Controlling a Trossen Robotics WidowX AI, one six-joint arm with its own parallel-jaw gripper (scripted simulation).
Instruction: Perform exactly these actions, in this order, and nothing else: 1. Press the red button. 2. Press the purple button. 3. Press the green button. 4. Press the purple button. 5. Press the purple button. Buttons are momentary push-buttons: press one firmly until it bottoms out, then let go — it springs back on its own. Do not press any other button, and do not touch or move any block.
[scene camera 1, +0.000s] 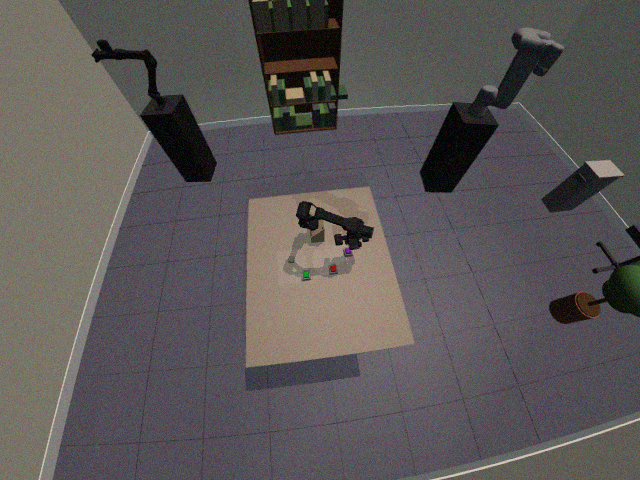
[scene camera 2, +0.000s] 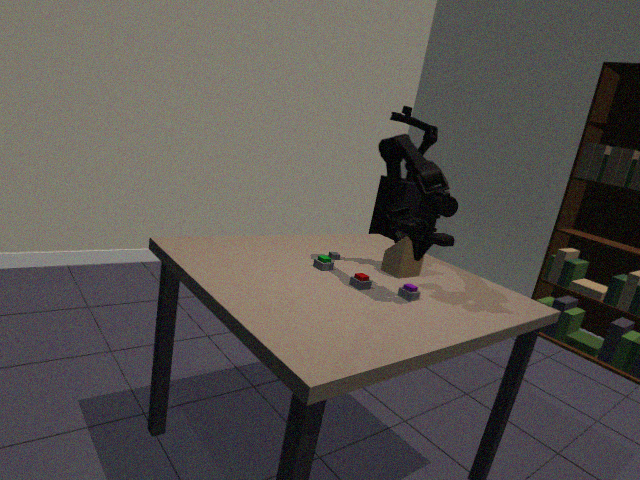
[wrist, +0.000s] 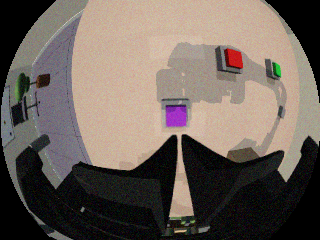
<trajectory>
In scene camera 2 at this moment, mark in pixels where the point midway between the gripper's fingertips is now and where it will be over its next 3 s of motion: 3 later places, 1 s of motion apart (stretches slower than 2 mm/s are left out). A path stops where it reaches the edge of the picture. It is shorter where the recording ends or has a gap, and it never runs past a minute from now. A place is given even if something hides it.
My gripper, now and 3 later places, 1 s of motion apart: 416, 260; 410, 286; 413, 272; 330, 232
</trajectory>
